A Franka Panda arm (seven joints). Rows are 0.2 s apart.
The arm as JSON. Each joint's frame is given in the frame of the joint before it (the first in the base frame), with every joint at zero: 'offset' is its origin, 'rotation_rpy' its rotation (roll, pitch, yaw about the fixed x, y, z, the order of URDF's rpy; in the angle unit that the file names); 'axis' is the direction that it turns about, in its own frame. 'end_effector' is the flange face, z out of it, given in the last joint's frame.
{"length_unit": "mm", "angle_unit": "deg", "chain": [
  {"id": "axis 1", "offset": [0.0, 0.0, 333.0], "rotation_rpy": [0.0, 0.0, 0.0], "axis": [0.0, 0.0, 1.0]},
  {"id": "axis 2", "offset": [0.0, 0.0, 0.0], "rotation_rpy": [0.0, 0.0, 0.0], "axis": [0.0, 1.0, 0.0]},
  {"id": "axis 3", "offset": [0.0, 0.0, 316.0], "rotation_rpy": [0.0, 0.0, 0.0], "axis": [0.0, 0.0, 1.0]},
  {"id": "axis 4", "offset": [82.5, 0.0, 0.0], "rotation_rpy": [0.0, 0.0, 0.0], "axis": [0.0, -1.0, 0.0]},
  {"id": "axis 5", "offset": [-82.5, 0.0, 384.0], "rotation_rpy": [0.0, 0.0, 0.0], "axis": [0.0, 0.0, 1.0]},
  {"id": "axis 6", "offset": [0.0, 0.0, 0.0], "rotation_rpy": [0.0, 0.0, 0.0], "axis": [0.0, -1.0, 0.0]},
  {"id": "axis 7", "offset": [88.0, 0.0, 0.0], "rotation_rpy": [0.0, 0.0, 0.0], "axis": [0.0, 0.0, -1.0]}
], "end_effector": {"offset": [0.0, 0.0, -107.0], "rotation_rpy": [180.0, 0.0, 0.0]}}
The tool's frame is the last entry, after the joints.
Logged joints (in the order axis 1, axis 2, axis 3, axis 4, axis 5, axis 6, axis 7), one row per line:
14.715 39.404 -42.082 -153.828 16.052 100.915 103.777
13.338 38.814 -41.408 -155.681 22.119 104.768 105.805
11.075 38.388 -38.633 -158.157 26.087 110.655 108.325
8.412 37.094 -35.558 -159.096 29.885 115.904 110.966
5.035 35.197 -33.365 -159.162 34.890 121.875 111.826
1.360 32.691 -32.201 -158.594 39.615 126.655 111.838
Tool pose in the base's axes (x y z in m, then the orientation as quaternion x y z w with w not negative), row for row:
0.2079 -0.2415 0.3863 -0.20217 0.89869 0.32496 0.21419
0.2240 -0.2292 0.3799 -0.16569 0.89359 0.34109 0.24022
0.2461 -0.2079 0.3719 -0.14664 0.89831 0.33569 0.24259
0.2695 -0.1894 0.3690 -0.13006 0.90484 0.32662 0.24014
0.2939 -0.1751 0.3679 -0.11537 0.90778 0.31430 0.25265
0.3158 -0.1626 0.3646 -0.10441 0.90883 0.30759 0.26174
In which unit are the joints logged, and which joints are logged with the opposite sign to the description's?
The joints are logged in degrees. Opposite sign: axis 1, axis 2.
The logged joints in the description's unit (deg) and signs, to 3 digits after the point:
-14.715 -39.404 -42.082 -153.828 16.052 100.915 103.777
-13.338 -38.814 -41.408 -155.681 22.119 104.768 105.805
-11.075 -38.388 -38.633 -158.157 26.087 110.655 108.325
-8.412 -37.094 -35.558 -159.096 29.885 115.904 110.966
-5.035 -35.197 -33.365 -159.162 34.890 121.875 111.826
-1.360 -32.691 -32.201 -158.594 39.615 126.655 111.838

